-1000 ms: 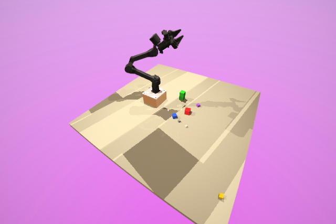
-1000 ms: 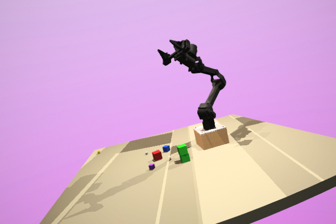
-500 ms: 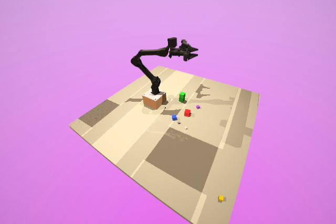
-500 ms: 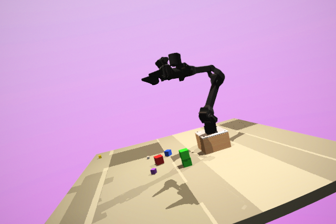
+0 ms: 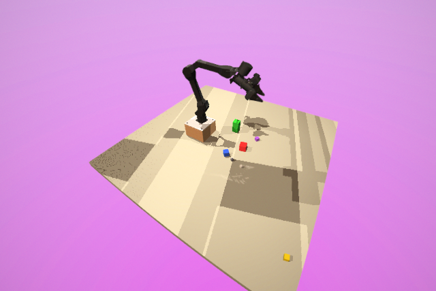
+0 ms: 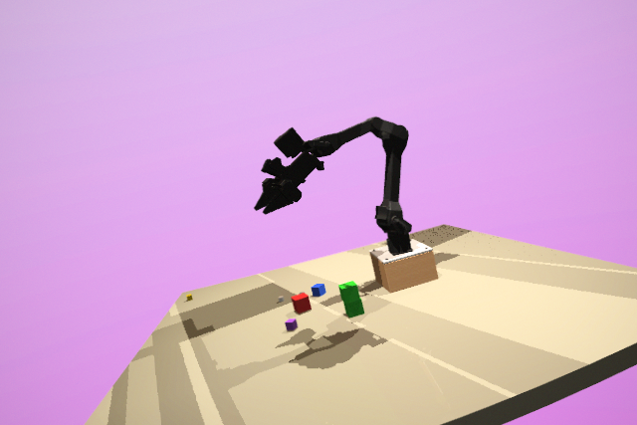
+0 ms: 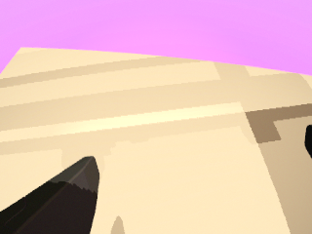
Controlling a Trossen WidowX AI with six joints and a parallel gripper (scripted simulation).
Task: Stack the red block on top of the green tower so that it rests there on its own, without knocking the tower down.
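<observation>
My gripper tip is now 31 cm above the red block, 13 cm to the left of it and 3 cm past it. Round my gripper tip: yellow block 52 cm to the right, 48 cm ahead, 32 cm below; then purple block 32 cm below, 1 cm behind; then blue block 32 cm below, 24 cm to the right, 8 cm behind.
</observation>
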